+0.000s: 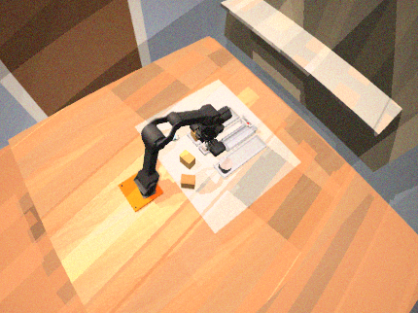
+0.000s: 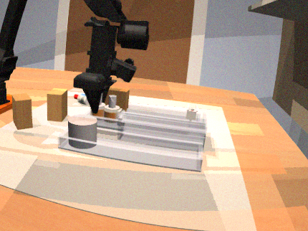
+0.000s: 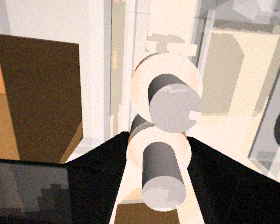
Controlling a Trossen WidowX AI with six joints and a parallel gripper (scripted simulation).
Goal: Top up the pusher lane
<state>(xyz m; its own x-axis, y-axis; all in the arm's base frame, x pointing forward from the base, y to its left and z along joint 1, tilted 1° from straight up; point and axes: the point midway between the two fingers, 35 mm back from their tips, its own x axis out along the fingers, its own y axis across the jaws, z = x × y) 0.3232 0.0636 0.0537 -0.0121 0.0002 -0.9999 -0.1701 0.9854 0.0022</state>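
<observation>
The wide grey cylinder is 120 mm to the right of my gripper tip and 30 mm ahead of it.
</observation>
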